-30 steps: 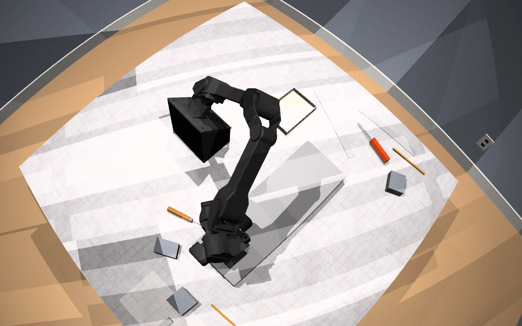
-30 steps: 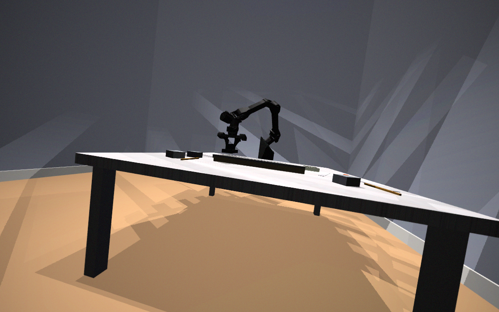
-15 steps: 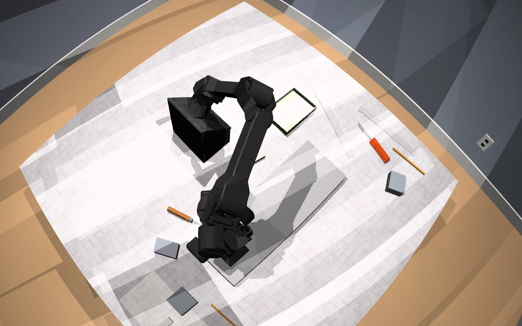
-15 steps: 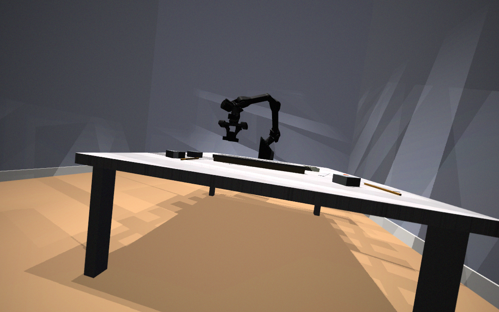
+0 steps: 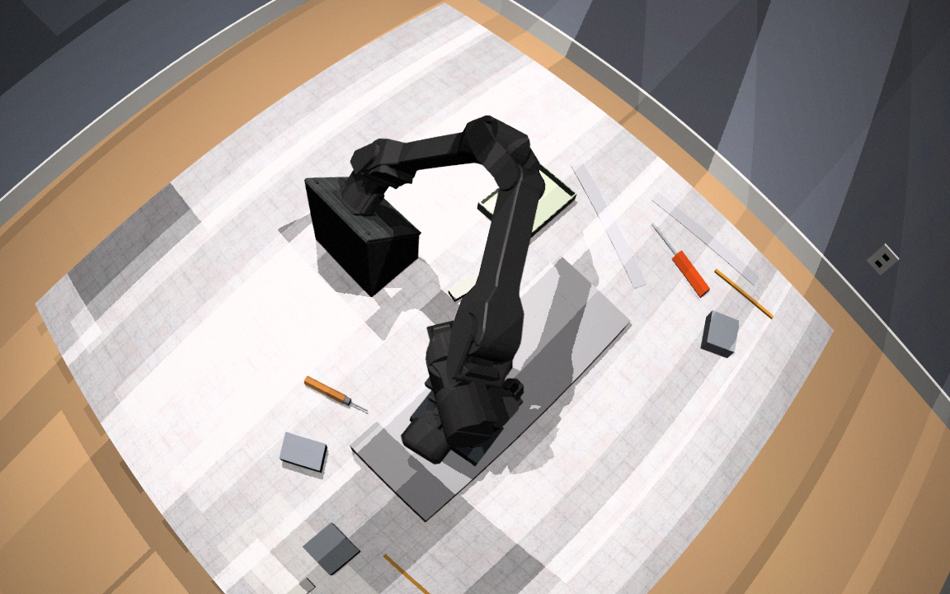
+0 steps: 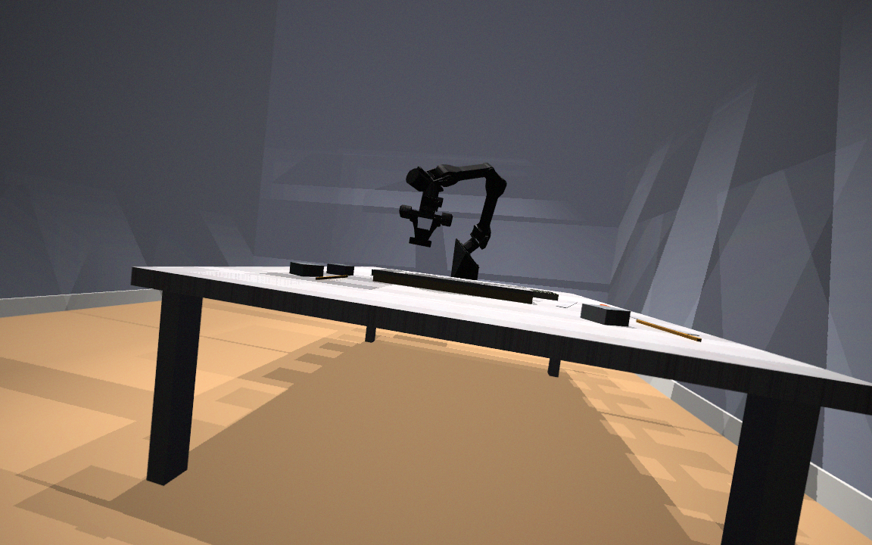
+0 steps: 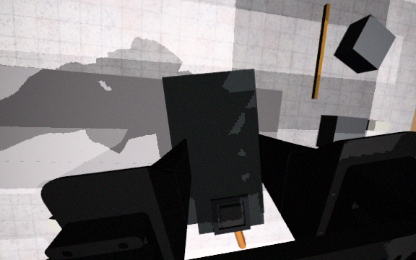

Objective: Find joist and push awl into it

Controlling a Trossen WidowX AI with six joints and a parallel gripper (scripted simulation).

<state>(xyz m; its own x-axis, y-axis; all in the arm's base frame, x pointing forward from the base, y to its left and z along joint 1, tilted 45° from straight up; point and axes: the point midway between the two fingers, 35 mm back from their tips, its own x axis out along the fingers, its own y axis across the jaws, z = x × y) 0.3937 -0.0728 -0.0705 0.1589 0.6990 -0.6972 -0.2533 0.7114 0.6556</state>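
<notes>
Right now my gripper tip is 420 mm to the right of the pale green tray, 280 mm past it and 150 mm above it. Also, from my gripper tip: stud finder: 20 mm behind, 20 mm above; then awl: 190 mm behind, 160 mm below, 100 mm to the right.
</notes>
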